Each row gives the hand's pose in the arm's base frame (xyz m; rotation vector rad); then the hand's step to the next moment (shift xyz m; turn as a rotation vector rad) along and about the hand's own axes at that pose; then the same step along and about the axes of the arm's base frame.
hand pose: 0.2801 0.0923 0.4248 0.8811 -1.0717 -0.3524
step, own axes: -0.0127 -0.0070 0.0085 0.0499 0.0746 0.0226
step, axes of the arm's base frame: -0.0122 0.0000 -0.0115 -0.0079 0.0042 0.0921
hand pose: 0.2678 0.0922 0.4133 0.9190 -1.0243 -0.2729
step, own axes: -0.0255 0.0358 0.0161 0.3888 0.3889 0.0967
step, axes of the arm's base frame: -0.0341 0.0284 0.0149 0.0437 -0.0428 0.5550
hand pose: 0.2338 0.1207 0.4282 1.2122 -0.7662 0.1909
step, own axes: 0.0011 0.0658 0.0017 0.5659 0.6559 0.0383
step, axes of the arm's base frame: -0.0341 0.0225 0.0516 0.0608 0.0623 0.8628
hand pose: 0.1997 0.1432 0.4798 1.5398 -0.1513 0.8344
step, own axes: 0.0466 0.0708 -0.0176 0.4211 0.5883 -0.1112
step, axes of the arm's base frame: -0.0128 0.0210 0.0830 -0.0675 0.1556 0.7121
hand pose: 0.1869 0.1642 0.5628 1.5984 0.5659 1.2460
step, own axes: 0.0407 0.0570 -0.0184 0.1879 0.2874 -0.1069
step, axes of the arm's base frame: -0.0135 0.0181 0.0688 -0.0873 0.0832 0.3388
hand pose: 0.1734 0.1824 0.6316 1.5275 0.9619 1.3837
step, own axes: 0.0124 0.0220 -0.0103 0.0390 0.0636 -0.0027
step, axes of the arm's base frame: -0.0090 0.0047 0.0253 0.0013 0.0142 0.0733
